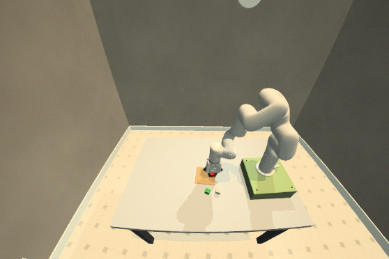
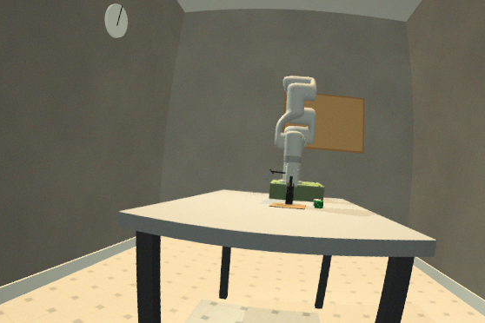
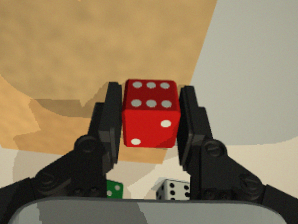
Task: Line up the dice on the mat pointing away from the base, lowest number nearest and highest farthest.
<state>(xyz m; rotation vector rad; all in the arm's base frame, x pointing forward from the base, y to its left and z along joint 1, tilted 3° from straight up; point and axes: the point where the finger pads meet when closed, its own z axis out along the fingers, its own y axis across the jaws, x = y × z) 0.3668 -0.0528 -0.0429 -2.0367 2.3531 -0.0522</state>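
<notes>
The red die is 1 cm below my hand. The rest, counted from my hand: green die: 6 cm ahead, 12 cm to the left, 1 cm below; white die: 1 cm behind, 13 cm to the left, 1 cm below; mat: 5 cm ahead, 1 cm to the right, 2 cm below.
</notes>
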